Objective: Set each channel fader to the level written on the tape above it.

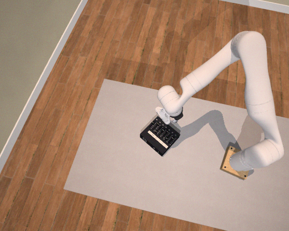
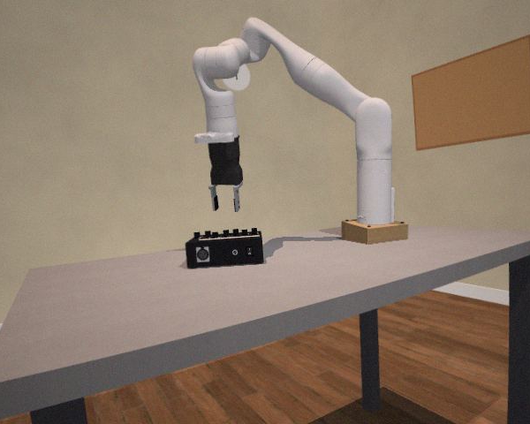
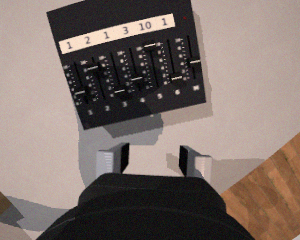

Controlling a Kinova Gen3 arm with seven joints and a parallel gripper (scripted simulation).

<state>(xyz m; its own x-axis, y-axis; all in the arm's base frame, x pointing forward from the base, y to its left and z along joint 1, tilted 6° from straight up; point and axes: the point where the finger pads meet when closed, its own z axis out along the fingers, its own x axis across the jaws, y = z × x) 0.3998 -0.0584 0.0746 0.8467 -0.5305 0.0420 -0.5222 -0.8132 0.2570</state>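
The master fader cap is 8 cm ahead of my hand, 5 cm to the left of it and 6 cm below it.
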